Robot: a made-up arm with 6 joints.
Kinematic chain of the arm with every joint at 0, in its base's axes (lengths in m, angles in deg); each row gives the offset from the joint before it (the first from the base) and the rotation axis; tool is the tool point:
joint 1: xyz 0 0 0.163 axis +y
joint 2: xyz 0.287 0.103 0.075 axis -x
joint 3: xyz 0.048 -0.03 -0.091 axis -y
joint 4: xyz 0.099 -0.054 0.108 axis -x
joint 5: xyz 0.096 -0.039 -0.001 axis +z
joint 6: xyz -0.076 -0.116 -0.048 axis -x
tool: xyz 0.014 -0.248 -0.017
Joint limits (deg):
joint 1: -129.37..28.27
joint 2: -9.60..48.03
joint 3: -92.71..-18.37
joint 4: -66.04..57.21
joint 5: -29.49..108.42
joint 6: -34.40..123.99
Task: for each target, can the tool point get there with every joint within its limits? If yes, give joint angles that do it. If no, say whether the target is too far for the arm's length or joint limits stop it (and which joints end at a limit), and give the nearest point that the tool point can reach.
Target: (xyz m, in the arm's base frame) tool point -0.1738 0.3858 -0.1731
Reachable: no: joint limits stop it (at a limit: joint 1, joint 2, joint 3, joint 4, joint 6) | nearest point -0.1102 0.1804 -0.2515 | short by 0.229 m
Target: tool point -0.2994 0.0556 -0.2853
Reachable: no: joint limits stop it (at a limit: joint 1, joint 2, joint 3) | nearest point -0.1329 0.0578 -0.2654 | short by 0.168 m
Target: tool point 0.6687 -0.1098 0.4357
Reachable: yes | joints -17.25 7.76 -65.35 23.93 -5.47 76.98
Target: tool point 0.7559 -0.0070 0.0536
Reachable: yes | joints 5.97 -2.81 -62.33 35.56 30.51 91.20
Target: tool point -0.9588 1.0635 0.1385
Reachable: no: too far | nearest point -0.6375 0.2362 0.3531 | short by 0.913 m
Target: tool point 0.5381 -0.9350 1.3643
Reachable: no: too far | nearest point 0.3222 -0.4125 0.8823 | short by 0.743 m
